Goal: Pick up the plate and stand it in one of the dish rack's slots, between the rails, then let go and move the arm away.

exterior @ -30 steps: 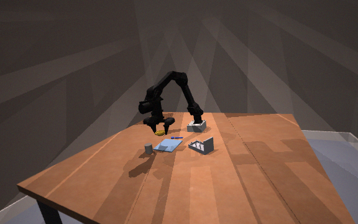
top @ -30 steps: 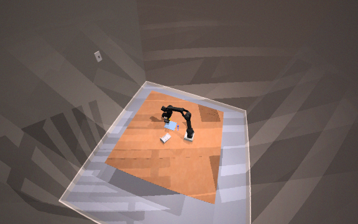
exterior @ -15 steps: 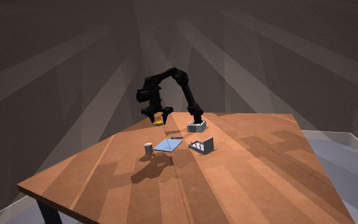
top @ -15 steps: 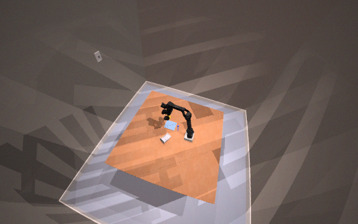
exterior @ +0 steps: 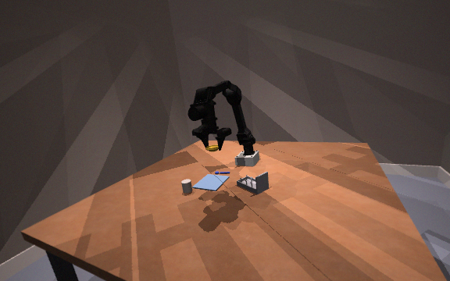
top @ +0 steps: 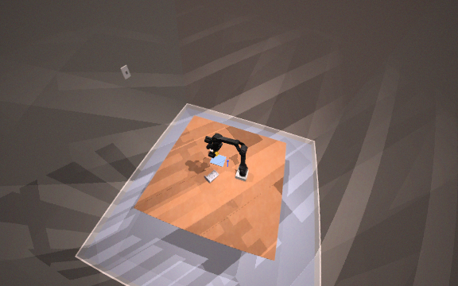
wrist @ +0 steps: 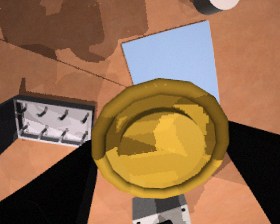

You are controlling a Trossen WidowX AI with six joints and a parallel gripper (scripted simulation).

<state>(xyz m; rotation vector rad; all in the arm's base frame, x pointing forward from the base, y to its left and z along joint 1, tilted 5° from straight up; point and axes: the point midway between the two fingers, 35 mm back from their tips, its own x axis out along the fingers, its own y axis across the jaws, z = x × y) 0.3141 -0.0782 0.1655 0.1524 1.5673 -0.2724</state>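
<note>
Right now my gripper tip is 1 cm past the dish rack, 17 cm to the right of it and 16 cm above it. Also, from my gripper tip: yellow plate 1 cm above; then white cup 7 cm ahead, 13 cm to the right, 16 cm below; then light blue mat 3 cm behind, 5 cm to the right, 18 cm below.
</note>
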